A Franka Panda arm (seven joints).
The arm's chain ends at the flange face. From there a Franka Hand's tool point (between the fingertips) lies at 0.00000 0.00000 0.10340 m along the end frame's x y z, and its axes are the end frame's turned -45 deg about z.
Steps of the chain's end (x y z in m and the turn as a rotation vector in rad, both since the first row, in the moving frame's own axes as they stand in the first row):
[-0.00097 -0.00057 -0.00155 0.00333 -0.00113 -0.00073]
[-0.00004 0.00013 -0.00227 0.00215 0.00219 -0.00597]
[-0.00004 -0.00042 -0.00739 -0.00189 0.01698 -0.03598]
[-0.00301 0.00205 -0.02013 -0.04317 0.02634 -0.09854]
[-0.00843 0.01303 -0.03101 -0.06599 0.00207 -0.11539]
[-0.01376 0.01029 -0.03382 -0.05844 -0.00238 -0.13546]
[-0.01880 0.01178 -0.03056 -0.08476 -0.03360 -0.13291]
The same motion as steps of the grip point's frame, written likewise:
[-0.00012 -0.00142 -0.00155 0.00315 0.00156 -0.00073]
[0.00020 0.00007 -0.00227 -0.00003 0.00307 -0.00597]
[0.00140 0.00103 -0.00741 -0.01334 0.01067 -0.03598]
[-0.00456 0.00445 -0.02026 -0.04915 -0.01190 -0.09854]
[-0.01955 0.00848 -0.03124 -0.04813 -0.04520 -0.11539]
[-0.02116 0.00193 -0.03400 -0.03964 -0.04301 -0.13546]
[-0.02999 -0.00067 -0.03099 -0.03618 -0.08369 -0.13291]

